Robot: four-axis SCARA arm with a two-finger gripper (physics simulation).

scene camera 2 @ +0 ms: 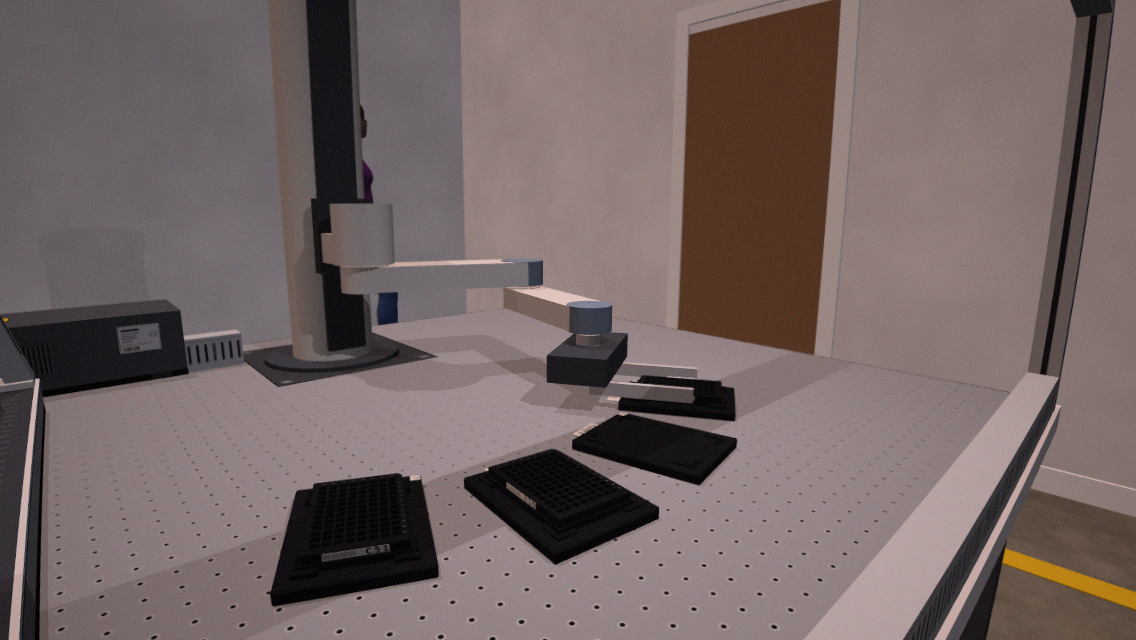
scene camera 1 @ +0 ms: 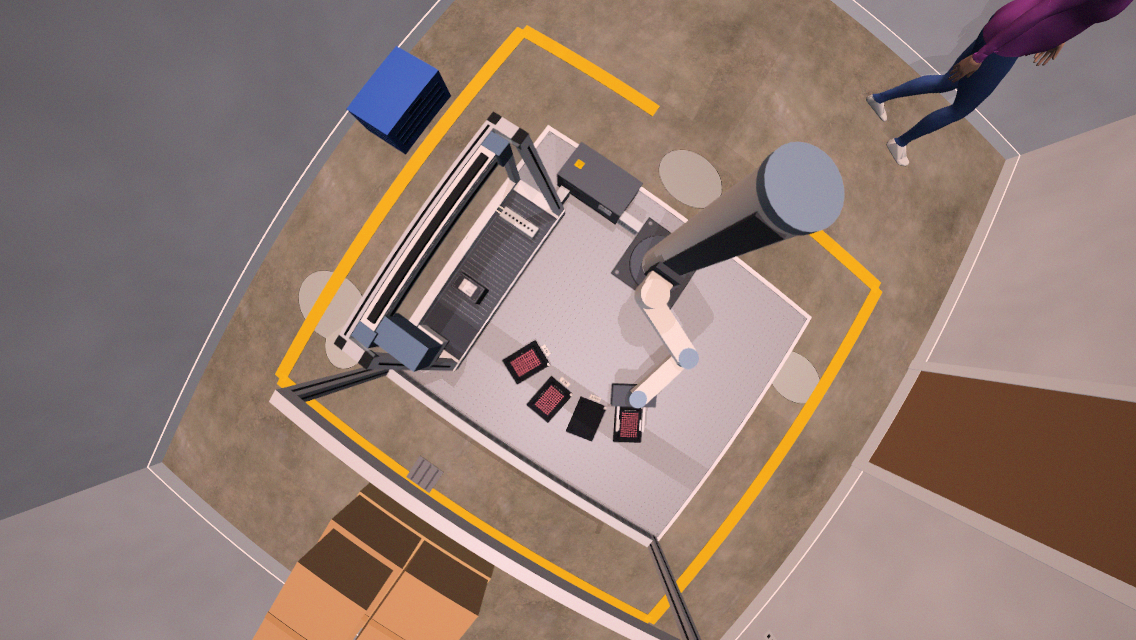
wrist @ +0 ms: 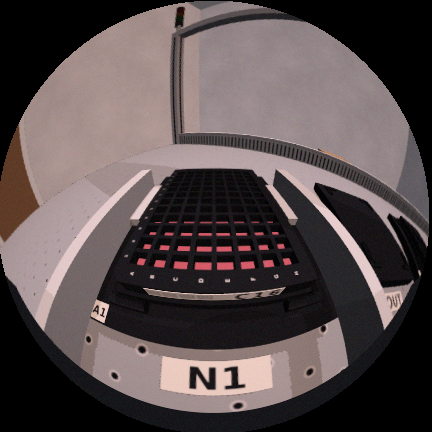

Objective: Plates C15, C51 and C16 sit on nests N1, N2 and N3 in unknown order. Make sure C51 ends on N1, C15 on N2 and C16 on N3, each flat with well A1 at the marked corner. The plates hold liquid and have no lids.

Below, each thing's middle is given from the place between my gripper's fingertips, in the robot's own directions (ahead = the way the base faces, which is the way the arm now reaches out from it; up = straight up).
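Here my gripper is 2 cm above the nest N1 (scene camera 2: 682, 410), 1 cm to the left of it and 2 cm past it. Counting from my hand, I find plate C16 (scene camera 2: 706, 392) 1 cm below, 2 cm behind and 1 cm to the right, while the black out nest (scene camera 2: 652, 445) is 2 cm below, 6 cm ahead and 17 cm to the right. Plate C15 (scene camera 2: 557, 490) is 1 cm below my hand, 8 cm ahead of it and 35 cm to the right of it.
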